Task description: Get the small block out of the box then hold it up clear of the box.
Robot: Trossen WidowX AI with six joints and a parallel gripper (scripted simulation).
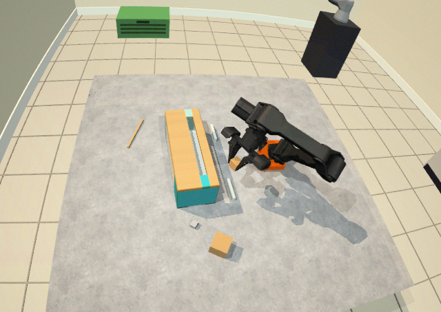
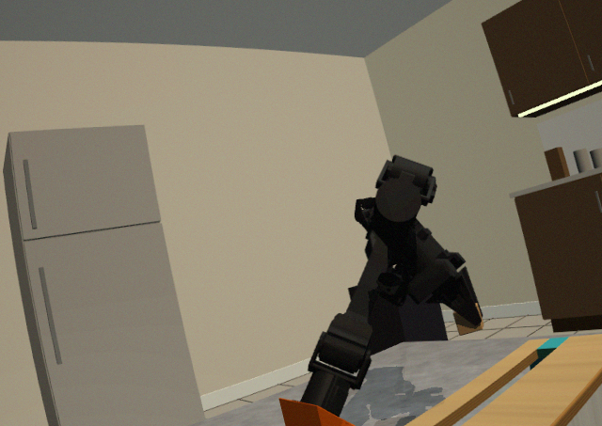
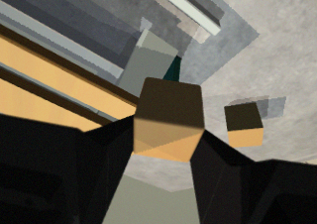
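Right now my gripper tip is 1 cm to the left of the small block, 1 cm below it and 1 cm past it. Also, from my gripper tip: thin wooden stick 34 cm to the right, 33 cm ahead, 17 cm below; then tiny grey cube 16 cm below, 14 cm ahead, 12 cm to the left; then long box 15 cm to the right, 11 cm below, 9 cm ahead.
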